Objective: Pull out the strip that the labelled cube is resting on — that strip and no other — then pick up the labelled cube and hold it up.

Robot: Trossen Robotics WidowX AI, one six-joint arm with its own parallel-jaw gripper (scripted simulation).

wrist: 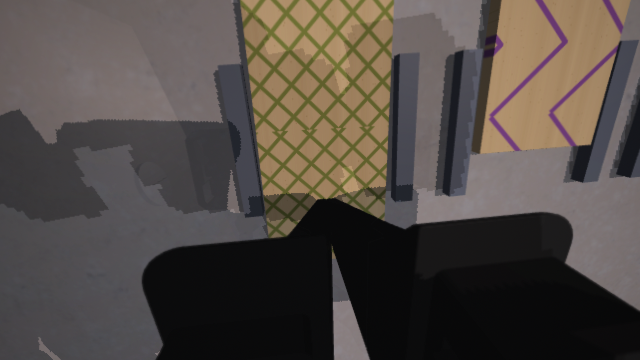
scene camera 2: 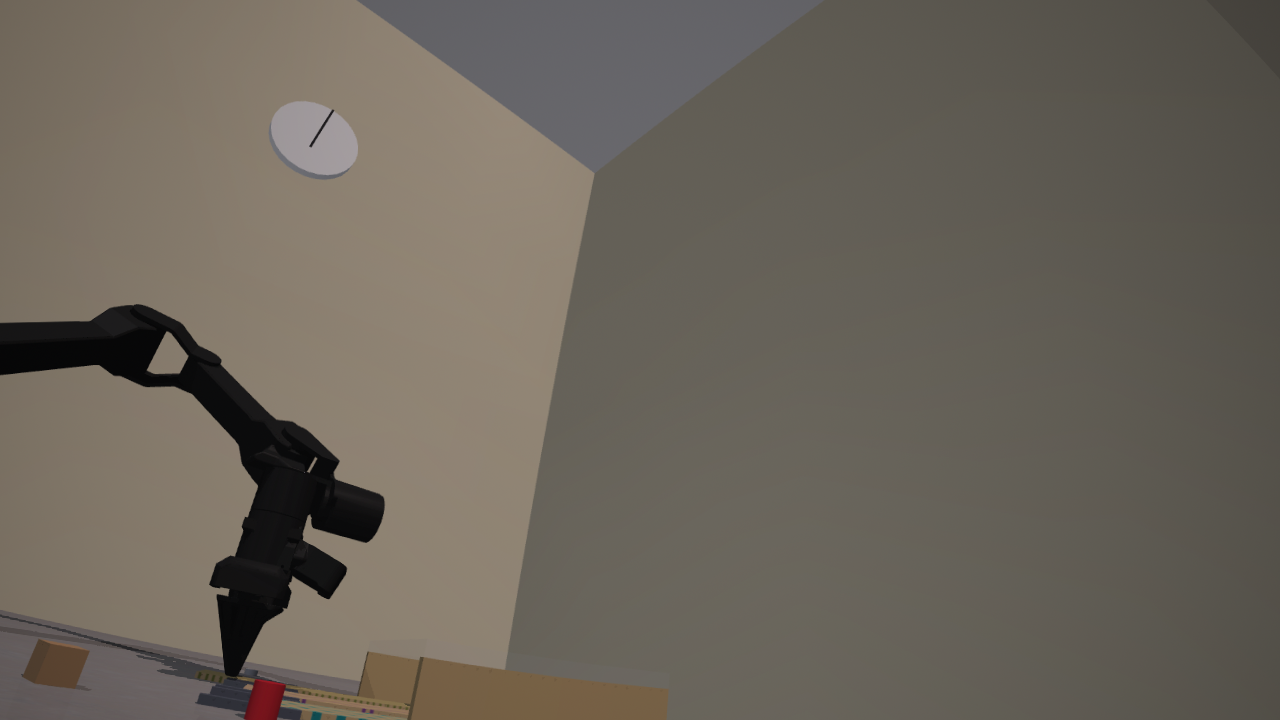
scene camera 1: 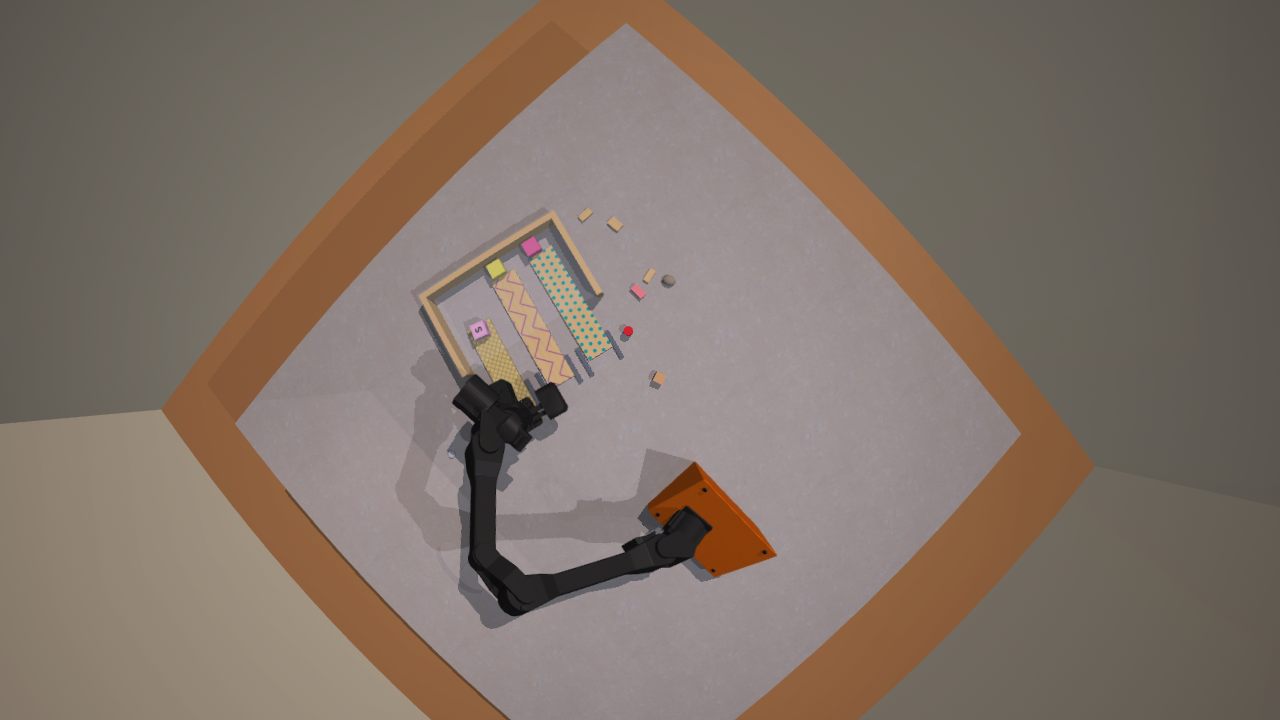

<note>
I see my gripper, a lattice strip and a wooden frame.
My gripper is seen too in the wrist view and in scene camera 1.
</note>
